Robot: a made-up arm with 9 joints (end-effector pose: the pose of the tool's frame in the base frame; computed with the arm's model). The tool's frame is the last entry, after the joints.
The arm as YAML. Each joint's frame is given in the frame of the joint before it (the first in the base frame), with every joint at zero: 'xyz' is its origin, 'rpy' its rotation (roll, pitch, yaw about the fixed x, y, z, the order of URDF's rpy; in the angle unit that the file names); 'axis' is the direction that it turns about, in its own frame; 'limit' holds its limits. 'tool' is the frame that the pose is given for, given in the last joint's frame.
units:
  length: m
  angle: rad
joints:
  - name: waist
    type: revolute
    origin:
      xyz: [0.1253, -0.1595, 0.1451]
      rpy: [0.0, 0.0, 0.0]
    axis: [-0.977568, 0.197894, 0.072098]
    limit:
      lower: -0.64
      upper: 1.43
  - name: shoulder
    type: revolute
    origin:
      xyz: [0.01, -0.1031, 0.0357]
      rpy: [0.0, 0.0, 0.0]
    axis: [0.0, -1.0, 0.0]
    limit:
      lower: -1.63
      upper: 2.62
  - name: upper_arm
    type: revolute
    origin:
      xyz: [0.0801, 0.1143, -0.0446]
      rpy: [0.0, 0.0, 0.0]
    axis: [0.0, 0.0, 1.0]
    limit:
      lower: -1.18
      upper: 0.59
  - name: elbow
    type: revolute
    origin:
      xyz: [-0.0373, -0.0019, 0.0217]
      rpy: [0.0, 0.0, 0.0]
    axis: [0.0, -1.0, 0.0]
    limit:
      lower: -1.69
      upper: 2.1
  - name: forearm
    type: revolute
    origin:
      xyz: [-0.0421, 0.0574, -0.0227]
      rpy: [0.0, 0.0, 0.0]
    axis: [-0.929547, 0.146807, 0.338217]
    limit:
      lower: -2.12
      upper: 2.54
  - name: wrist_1
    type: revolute
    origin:
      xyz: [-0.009, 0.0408, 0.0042]
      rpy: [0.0, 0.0, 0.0]
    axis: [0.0, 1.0, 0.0]
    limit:
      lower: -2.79
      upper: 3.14
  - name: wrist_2
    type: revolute
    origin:
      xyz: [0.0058, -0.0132, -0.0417]
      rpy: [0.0, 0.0, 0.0]
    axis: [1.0, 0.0, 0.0]
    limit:
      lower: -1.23
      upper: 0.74
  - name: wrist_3
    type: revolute
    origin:
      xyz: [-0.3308, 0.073, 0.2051]
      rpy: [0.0, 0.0, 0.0]
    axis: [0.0, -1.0, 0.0]
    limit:
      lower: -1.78
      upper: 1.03
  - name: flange
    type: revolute
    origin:
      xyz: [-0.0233, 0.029, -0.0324]
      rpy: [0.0, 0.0, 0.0]
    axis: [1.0, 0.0, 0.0]
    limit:
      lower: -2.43
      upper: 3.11
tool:
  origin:
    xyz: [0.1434, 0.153, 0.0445]
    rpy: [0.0, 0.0, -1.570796]
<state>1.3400 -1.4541 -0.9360 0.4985 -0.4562 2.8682 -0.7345 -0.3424 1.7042</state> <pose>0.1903 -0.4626 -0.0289 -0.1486 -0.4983 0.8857</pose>
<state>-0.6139 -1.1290 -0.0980 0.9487 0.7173 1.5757 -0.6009 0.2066 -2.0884</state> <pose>0.0390 0.0383 0.3185 -1.3217 -1.0783 1.0336</pose>
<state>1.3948 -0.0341 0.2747 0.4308 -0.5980 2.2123 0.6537 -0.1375 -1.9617</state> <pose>0.2052 0.0489 0.1607 -2.2620 0.7456 0.4821</pose>
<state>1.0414 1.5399 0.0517 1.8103 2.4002 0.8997 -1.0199 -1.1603 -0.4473</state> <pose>0.6645 -0.0557 0.1046 -0.1483 -0.6102 2.5122</pose>
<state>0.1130 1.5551 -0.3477 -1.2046 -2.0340 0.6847 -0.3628 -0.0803 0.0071</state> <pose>-0.1325 -0.3261 0.3691 1.4164 1.2671 -0.7503</pose>
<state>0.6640 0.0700 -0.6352 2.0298 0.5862 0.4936 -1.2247 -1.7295 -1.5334</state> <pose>0.4449 -0.4343 -0.3630 1.4189 -0.3361 1.8361</pose>
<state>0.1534 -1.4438 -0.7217 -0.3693 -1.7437 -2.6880 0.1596 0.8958 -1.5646</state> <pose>0.2188 -0.1019 -0.0976 0.0919 1.8728 -0.4850</pose>
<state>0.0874 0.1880 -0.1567 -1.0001 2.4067 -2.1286 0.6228 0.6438 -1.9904</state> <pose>0.2167 -0.2069 0.2273 0.8481 -0.8641 -0.4273</pose>
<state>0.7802 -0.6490 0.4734 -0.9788 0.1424 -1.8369 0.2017 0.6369 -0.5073</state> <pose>-0.1370 0.0741 0.3629 0.0709 -0.7254 -1.0980</pose>
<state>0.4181 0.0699 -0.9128 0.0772 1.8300 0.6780 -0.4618 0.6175 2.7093</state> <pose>0.3180 0.1668 -0.1277 0.1533 0.5914 -2.5935</pose>
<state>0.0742 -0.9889 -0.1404 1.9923 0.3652 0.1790 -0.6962 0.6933 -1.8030</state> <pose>0.1077 0.0511 -0.1010 0.8123 2.1947 0.5892</pose>
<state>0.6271 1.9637 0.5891 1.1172 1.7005 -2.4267 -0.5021 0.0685 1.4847</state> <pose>0.2571 -0.0139 0.5632 1.2508 1.5117 -1.8692</pose>
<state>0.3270 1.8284 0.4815 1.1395 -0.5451 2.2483 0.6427 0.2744 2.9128</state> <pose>0.0429 -0.2264 0.3392 0.8466 2.1261 0.0271</pose>
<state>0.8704 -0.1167 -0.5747 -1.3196 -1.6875 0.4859 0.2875 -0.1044 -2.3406</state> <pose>0.2743 0.1030 0.2306 -1.8382 0.8178 -1.8622</pose>
